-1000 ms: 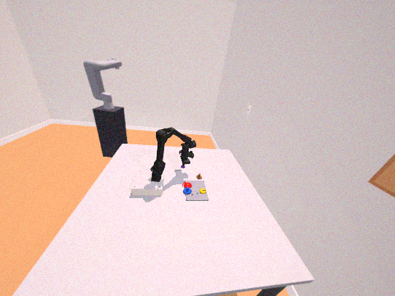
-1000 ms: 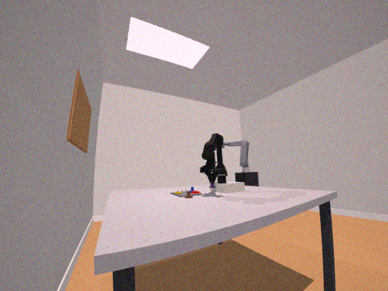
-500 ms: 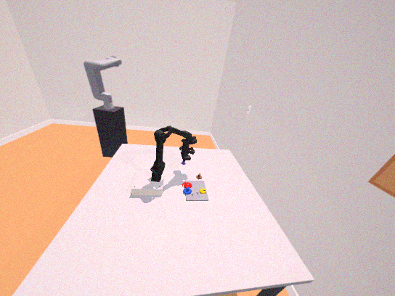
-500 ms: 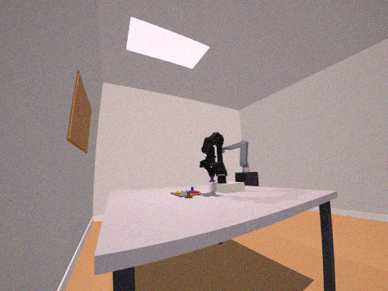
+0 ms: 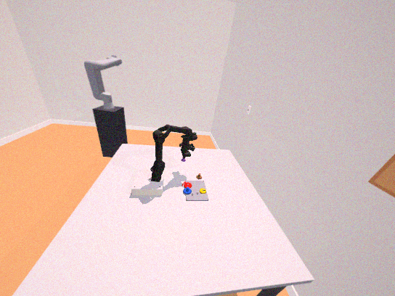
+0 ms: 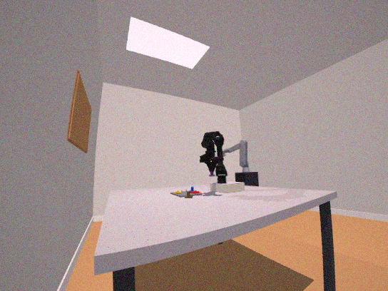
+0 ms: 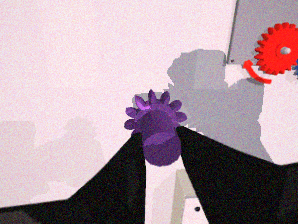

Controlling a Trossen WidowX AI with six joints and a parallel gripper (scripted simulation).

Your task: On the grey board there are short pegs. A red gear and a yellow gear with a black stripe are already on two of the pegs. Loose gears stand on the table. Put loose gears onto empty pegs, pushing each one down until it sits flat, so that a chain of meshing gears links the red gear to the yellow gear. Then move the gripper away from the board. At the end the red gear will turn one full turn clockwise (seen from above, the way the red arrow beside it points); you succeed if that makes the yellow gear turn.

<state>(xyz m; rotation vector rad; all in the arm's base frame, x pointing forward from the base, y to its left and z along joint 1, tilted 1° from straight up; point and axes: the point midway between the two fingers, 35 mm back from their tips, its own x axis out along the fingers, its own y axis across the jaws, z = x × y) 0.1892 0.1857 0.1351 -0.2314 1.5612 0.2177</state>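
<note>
Now: gripper tip 60 mm short of the blue gear, 230 mm to the left of it and 140 mm above it. From my gripper tip the other things lie so: brown gear: 160 mm ahead, 40 mm to the right, 150 mm below; purple gear: 10 mm below; red gear: 60 mm ahead, 170 mm to the right, 150 mm below.
</note>
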